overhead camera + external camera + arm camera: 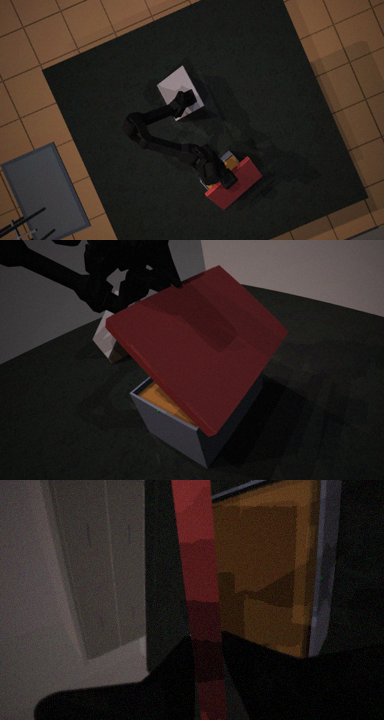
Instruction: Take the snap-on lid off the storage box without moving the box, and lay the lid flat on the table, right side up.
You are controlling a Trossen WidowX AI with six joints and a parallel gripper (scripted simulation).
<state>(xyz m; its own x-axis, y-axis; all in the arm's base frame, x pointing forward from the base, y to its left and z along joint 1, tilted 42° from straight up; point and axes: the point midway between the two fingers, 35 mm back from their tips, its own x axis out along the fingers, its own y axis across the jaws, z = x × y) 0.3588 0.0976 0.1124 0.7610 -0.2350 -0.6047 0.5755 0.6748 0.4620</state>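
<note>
My gripper tip is now 6 cm short of the red lid, 2 cm to the right of it and 5 cm above it. Also, from my gripper tip: grey storage box: 4 cm ahead, 1 cm to the right, 18 cm below.
</note>
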